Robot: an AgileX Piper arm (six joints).
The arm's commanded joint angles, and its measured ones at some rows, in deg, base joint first. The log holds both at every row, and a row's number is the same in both.
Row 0, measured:
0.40 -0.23 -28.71 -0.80 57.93 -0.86
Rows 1 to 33, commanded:
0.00 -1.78 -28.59 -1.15 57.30 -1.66
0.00 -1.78 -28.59 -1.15 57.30 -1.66
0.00 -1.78 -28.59 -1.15 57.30 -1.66
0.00 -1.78 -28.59 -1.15 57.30 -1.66
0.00 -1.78 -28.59 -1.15 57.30 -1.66
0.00 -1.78 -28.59 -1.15 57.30 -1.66
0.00 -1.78 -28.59 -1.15 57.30 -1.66
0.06 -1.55 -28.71 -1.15 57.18 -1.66
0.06 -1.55 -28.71 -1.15 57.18 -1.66
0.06 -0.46 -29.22 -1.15 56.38 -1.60
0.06 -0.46 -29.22 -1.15 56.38 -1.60
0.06 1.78 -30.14 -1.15 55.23 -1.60
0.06 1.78 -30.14 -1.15 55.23 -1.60
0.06 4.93 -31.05 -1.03 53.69 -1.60
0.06 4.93 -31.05 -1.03 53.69 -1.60
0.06 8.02 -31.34 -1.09 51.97 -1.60
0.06 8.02 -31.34 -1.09 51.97 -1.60
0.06 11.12 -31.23 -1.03 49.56 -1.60
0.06 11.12 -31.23 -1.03 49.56 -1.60
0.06 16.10 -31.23 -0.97 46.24 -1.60
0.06 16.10 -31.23 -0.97 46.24 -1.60
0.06 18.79 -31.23 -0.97 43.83 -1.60
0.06 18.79 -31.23 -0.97 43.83 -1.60
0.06 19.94 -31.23 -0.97 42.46 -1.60
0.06 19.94 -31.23 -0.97 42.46 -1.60
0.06 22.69 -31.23 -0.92 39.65 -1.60
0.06 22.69 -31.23 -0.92 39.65 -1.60
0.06 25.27 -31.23 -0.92 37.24 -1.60
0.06 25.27 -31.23 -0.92 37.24 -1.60
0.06 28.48 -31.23 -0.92 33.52 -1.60
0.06 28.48 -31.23 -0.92 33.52 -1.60
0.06 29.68 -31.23 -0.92 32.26 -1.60
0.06 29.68 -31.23 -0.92 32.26 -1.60
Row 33, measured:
0.40 26.93 -30.88 -0.74 36.38 -0.86
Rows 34 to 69, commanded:
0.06 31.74 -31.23 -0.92 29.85 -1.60
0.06 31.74 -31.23 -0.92 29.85 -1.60
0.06 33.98 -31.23 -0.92 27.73 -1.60
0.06 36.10 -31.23 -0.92 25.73 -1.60
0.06 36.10 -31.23 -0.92 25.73 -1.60
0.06 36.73 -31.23 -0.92 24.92 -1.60
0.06 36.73 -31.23 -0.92 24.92 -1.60
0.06 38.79 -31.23 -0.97 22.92 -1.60
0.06 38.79 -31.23 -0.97 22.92 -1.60
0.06 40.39 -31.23 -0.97 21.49 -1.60
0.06 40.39 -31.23 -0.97 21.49 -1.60
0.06 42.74 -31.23 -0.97 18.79 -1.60
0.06 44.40 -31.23 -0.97 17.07 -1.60
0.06 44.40 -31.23 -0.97 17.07 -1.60
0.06 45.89 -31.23 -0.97 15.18 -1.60
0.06 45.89 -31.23 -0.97 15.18 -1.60
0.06 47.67 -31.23 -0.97 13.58 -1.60
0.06 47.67 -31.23 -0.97 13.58 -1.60
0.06 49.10 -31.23 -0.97 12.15 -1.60
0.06 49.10 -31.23 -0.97 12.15 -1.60
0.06 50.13 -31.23 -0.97 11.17 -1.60
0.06 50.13 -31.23 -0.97 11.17 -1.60
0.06 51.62 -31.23 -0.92 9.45 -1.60
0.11 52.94 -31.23 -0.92 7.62 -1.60
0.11 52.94 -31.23 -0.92 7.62 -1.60
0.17 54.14 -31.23 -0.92 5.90 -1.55
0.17 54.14 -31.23 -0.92 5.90 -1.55
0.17 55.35 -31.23 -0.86 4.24 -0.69
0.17 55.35 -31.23 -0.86 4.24 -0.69
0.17 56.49 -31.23 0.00 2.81 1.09
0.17 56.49 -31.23 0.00 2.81 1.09
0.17 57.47 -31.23 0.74 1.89 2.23
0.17 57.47 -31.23 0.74 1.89 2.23
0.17 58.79 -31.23 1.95 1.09 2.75
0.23 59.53 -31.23 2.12 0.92 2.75
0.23 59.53 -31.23 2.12 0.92 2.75
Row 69, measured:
0.40 58.21 -30.88 1.03 2.58 1.83
